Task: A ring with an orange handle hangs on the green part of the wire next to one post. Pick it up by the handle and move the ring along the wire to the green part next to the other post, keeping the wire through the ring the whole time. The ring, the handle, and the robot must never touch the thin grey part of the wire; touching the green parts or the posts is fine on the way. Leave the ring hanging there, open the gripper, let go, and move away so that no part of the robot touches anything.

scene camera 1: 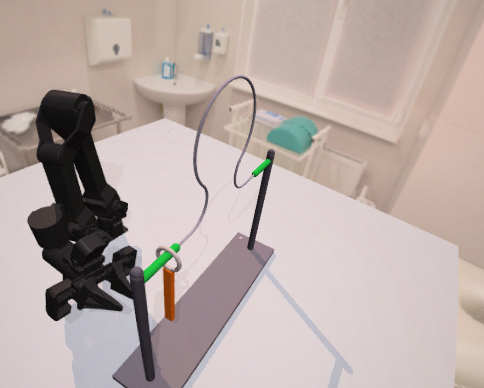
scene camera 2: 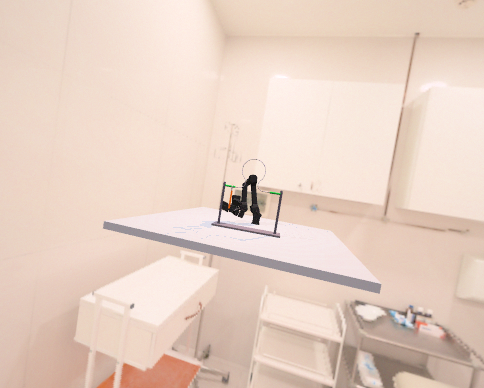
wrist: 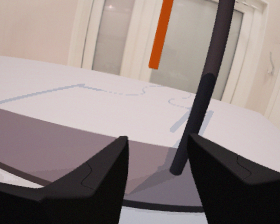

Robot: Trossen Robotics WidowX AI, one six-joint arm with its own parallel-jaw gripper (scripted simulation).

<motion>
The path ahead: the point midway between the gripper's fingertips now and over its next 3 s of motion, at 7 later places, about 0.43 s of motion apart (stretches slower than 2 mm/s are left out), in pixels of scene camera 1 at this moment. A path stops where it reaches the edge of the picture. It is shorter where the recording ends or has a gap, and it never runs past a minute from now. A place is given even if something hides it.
The gripper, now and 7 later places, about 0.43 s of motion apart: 129, 303; 144, 302; 154, 300; 162, 305; 173, 312; 184, 318; 190, 321; 189, 322
</motion>
